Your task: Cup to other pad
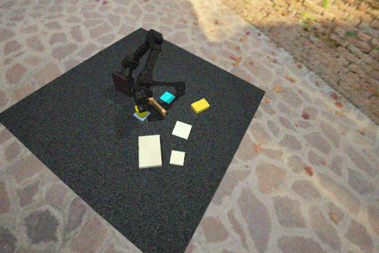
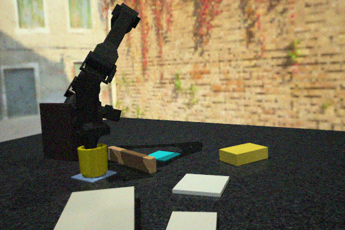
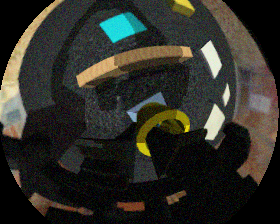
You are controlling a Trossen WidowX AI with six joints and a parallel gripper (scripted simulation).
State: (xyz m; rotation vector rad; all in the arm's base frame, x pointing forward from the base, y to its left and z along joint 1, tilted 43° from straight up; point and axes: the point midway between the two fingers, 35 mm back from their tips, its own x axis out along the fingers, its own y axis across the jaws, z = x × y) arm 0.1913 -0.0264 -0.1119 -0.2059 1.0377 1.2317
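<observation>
My gripper tip is now 190 mm to the right of the cyan pad, 80 mm short of it and 40 mm above it. Round my gripper tip: wooden bar (90 mm to the left, 50 mm ahead, 30 mm below); then yellow cup (20 mm to the right, 20 mm ahead).
</observation>
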